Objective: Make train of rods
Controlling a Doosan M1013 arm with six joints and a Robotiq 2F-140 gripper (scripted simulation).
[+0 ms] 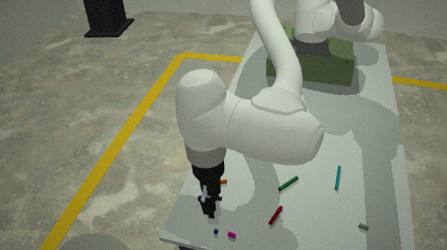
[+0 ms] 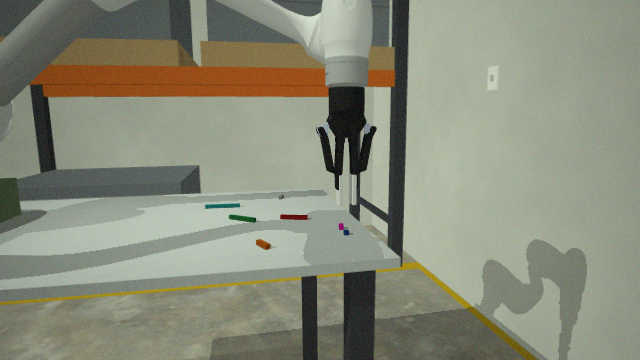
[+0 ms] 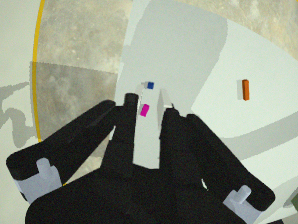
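My gripper is now 10 cm above the blue rod. Round my hand: orange rod: 19 cm behind, 2 cm to the right, 10 cm below; then red rod: 8 cm behind, 16 cm to the left, 10 cm below; then magenta rod: 5 cm to the left, 10 cm below.
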